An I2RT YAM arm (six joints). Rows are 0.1 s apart.
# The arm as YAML. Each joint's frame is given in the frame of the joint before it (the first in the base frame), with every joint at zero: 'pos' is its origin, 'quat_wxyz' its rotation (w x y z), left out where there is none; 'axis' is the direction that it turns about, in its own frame. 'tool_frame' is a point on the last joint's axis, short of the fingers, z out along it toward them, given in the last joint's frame.
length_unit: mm
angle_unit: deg
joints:
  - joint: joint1
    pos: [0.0, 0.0, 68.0]
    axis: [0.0, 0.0, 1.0]
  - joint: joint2
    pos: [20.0, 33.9, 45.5]
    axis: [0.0, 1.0, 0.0]
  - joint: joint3
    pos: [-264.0, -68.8, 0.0]
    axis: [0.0, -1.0, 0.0]
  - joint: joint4
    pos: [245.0, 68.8, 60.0]
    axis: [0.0, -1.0, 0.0]
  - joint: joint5
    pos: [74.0, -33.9, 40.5]
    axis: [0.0, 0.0, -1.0]
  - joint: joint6
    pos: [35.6, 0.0, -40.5]
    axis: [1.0, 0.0, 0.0]
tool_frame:
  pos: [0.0, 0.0, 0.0]
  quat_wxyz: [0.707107, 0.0, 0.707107, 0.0]
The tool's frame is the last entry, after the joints.
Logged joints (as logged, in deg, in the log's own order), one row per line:
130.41 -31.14 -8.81 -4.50 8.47 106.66
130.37 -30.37 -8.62 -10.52 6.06 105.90
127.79 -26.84 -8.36 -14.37 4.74 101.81
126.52 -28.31 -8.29 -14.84 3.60 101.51
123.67 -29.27 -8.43 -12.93 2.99 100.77
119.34 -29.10 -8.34 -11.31 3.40 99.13
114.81 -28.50 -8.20 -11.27 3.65 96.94
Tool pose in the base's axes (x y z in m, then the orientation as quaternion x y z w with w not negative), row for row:
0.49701 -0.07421 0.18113 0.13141 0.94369 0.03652 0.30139
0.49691 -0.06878 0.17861 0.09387 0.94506 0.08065 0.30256
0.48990 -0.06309 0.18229 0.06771 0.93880 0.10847 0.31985
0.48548 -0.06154 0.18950 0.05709 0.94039 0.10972 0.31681
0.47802 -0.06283 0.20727 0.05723 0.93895 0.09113 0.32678
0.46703 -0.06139 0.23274 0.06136 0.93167 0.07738 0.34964
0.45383 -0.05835 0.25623 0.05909 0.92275 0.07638 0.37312
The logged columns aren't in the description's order. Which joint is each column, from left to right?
Columns, left to right: joint2, joint4, joint1, joint5, joint6, joint3.
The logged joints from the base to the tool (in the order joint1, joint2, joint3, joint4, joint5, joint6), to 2 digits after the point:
-8.81 130.41 106.66 -31.14 -4.50 8.47
-8.62 130.37 105.90 -30.37 -10.52 6.06
-8.36 127.79 101.81 -26.84 -14.37 4.74
-8.29 126.52 101.51 -28.31 -14.84 3.60
-8.43 123.67 100.77 -29.27 -12.93 2.99
-8.34 119.34 99.13 -29.10 -11.31 3.40
-8.20 114.81 96.94 -28.50 -11.27 3.65

